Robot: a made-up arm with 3 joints. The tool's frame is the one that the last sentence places.
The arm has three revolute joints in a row. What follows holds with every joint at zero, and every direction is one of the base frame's.
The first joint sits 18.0 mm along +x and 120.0 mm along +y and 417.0 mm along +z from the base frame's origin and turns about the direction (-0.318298, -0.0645, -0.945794), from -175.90 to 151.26 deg.
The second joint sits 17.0 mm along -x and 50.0 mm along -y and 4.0 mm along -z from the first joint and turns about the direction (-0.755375, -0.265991, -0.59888), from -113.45 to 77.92 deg.
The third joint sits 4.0 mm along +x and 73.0 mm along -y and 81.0 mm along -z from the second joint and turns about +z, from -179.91 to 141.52 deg.
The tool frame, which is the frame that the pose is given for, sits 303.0 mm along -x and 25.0 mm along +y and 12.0 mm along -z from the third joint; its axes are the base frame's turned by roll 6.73, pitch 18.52 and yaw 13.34 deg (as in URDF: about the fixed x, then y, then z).
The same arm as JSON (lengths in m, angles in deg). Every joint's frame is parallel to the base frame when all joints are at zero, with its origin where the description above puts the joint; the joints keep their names.
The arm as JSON. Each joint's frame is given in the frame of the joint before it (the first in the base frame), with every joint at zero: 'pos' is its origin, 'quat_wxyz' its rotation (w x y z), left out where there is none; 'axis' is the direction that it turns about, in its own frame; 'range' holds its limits. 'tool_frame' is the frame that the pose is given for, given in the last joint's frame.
{"length_unit": "m", "angle_unit": "deg", "joints": [
  {"joint": "joint 1", "pos": [0.018, 0.12, 0.417], "axis": [-0.318298, -0.0645, -0.945794], "range": [-175.9, 151.26]},
  {"joint": "joint 2", "pos": [-0.017, -0.05, -0.004], "axis": [-0.755375, -0.265991, -0.59888], "range": [-113.45, 77.92]},
  {"joint": "joint 3", "pos": [0.004, -0.073, -0.081], "axis": "+z", "range": [-179.91, 141.52]}
], "tool_frame": {"pos": [-0.303, 0.025, -0.012], "quat_wxyz": [0.979695, 0.038881, 0.166279, 0.105058]}}

